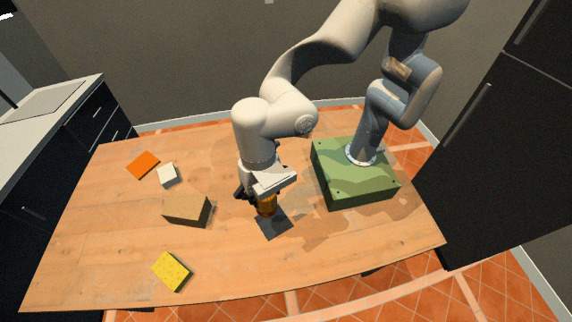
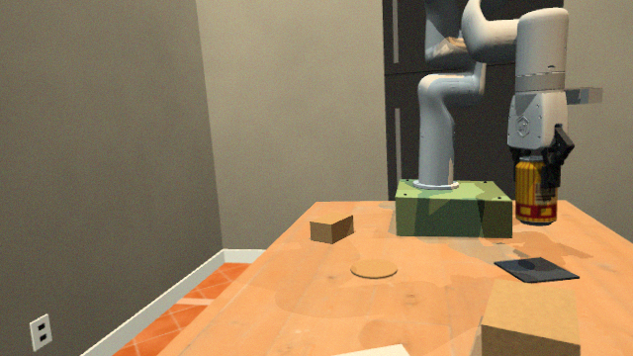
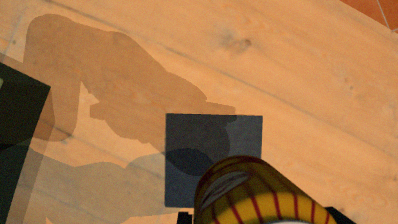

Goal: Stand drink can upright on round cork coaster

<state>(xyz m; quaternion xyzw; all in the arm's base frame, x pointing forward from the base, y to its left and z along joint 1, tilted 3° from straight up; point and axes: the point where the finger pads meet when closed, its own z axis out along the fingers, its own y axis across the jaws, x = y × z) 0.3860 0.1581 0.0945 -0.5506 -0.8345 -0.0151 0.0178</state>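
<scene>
The round cork coaster lies 30 cm to the right of my hand, 19 cm below it and 1 cm ahead of it. Round my hand: large brown box: 29 cm ahead, 15 cm below, 7 cm to the right; then drink can: 3 cm below; then dark square coaster: 19 cm below, 1 cm behind.
</scene>
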